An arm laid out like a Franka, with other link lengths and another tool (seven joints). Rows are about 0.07 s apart.
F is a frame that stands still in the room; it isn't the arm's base.
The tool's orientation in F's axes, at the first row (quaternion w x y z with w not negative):
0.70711 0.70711 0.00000 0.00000
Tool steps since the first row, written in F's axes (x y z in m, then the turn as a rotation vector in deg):
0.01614 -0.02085 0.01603 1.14 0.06 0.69
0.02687 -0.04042 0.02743 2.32 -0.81 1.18
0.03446 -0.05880 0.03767 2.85 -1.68 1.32
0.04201 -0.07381 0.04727 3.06 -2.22 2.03
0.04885 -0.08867 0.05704 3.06 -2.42 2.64
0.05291 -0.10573 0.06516 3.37 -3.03 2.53
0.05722 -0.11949 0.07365 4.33 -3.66 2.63
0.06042 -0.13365 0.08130 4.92 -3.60 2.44
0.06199 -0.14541 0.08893 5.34 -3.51 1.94
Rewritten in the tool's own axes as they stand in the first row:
0.01614 0.01603 0.02085 1.14 0.69 -0.06
0.02687 0.02743 0.04042 2.32 1.18 0.81
0.03446 0.03767 0.05880 2.85 1.32 1.68
0.04201 0.04727 0.07381 3.06 2.03 2.22
0.04885 0.05704 0.08867 3.06 2.64 2.42
0.05291 0.06516 0.10573 3.37 2.53 3.03
0.05722 0.07365 0.11949 4.33 2.63 3.66
0.06042 0.08130 0.13365 4.92 2.44 3.60
0.06199 0.08893 0.14541 5.34 1.94 3.51

